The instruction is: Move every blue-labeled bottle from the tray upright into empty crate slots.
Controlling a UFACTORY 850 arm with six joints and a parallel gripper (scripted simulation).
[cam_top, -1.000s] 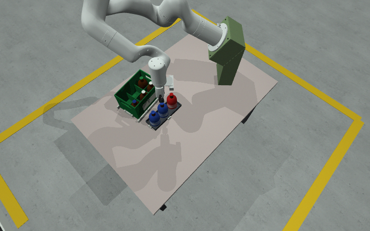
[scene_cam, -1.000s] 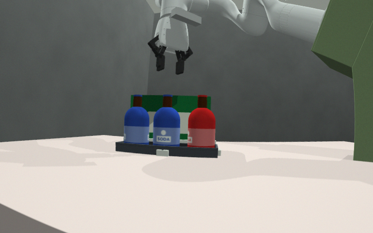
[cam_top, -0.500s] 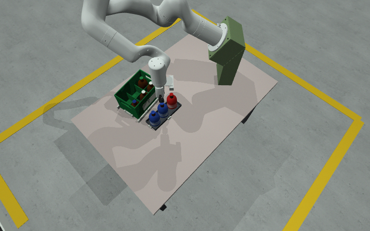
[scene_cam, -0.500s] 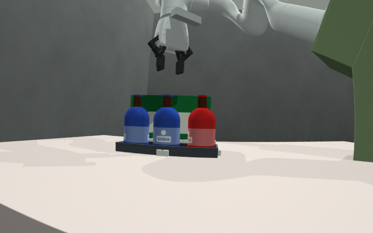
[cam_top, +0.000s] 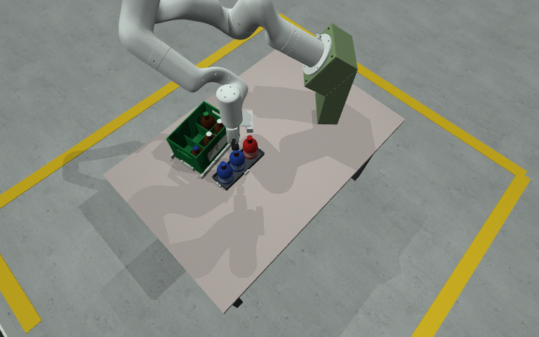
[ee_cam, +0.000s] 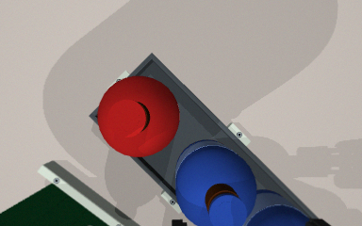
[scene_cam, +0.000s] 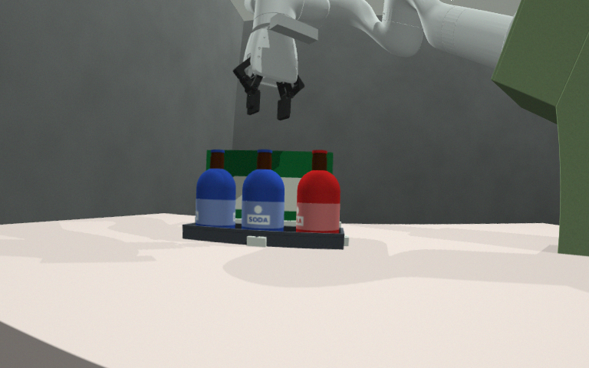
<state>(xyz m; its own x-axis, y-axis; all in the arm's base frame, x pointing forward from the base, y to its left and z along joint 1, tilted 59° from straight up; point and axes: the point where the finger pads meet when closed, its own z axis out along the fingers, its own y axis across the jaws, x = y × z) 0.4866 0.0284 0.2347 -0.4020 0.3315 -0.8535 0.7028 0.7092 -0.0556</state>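
The red-labeled bottle lies 15 cm below my hand, 9 cm behind it and 2 cm to the left of it. From my hand the other things lie so: dark tray: 23 cm below; then green crate: 21 cm to the right, 16 cm below, 2 cm behind; then brown-necked bottle: 17 cm to the right, 15 cm below, 8 cm ahead.
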